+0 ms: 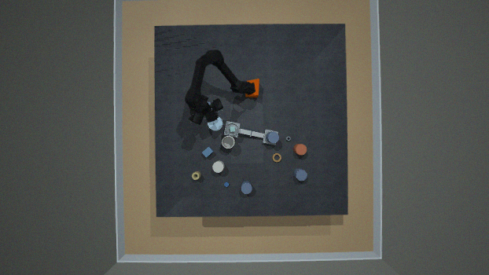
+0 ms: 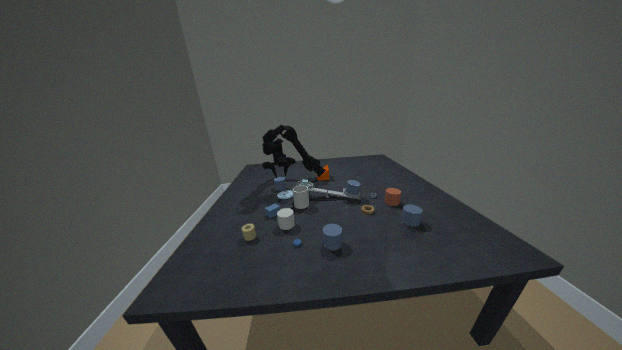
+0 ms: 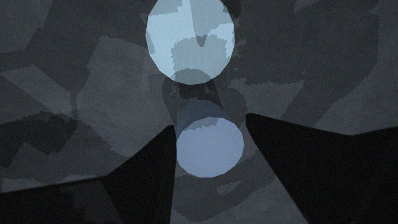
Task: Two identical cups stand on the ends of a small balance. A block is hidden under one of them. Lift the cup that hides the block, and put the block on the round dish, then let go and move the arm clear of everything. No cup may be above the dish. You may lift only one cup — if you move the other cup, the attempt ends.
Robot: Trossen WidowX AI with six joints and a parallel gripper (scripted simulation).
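Now: gripper tip 120 mm short of the teal block, 130 mm to the right of it and 10 mm above it. From my gripper tip the other things lie so: cream cylinder 360 mm ahead, 10 mm to the right, 60 mm below; then pale cup 200 mm ahead, 90 mm to the left, 50 mm below; then light blue round dish 70 mm ahead, 20 mm to the left, 90 mm below.
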